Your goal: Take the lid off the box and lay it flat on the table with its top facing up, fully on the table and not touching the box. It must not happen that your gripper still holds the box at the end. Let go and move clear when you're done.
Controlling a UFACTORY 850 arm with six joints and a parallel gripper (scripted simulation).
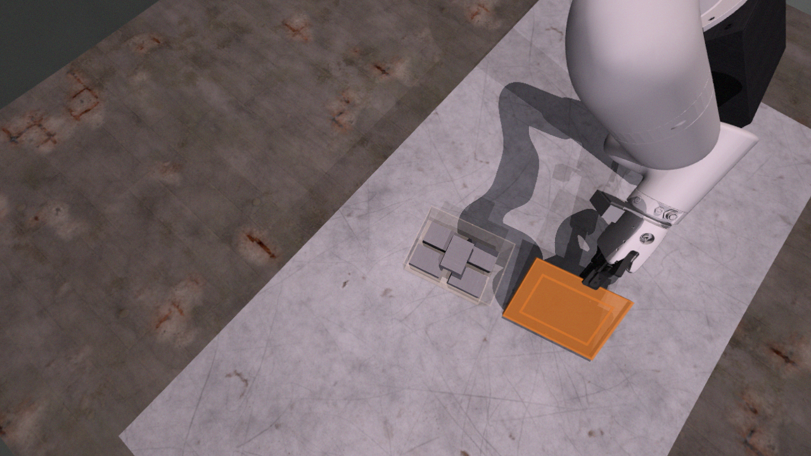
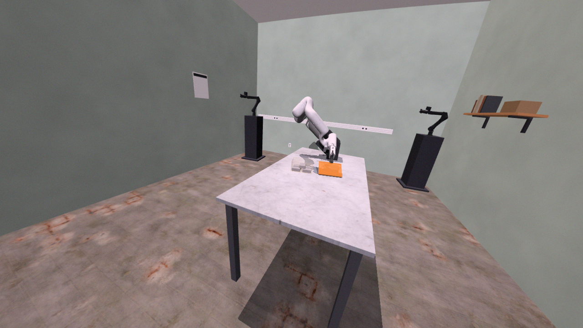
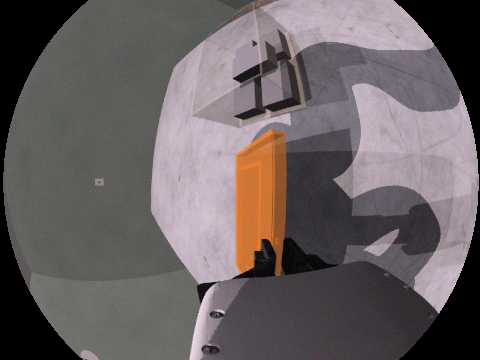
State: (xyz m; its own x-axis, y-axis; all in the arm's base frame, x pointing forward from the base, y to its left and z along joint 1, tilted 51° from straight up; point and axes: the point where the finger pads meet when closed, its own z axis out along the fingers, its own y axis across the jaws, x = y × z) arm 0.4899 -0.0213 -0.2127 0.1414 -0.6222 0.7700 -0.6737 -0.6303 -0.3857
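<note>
The orange lid lies 8 cm ahead of my hand and 5 cm below it. The rest, counted from my hand: box 12 cm ahead, 25 cm to the right, 4 cm below.
</note>
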